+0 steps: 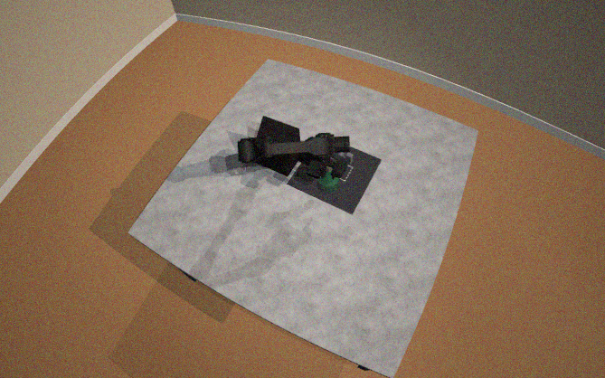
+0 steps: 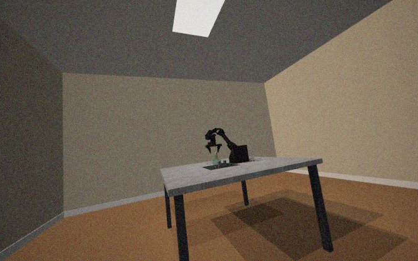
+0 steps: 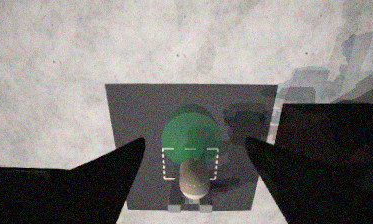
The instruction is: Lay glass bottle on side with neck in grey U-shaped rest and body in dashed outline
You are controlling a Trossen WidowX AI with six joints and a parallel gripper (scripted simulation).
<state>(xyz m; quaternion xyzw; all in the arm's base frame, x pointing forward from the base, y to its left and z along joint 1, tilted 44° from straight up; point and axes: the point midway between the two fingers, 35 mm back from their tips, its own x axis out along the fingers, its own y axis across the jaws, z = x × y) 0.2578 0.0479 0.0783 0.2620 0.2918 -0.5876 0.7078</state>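
The green glass bottle lies 50 mm to the left of my gripper tip, 50 mm below it and 10 mm behind it. Also, from my gripper tip: dark mat: 140 mm below, 120 mm to the left, 10 mm behind.
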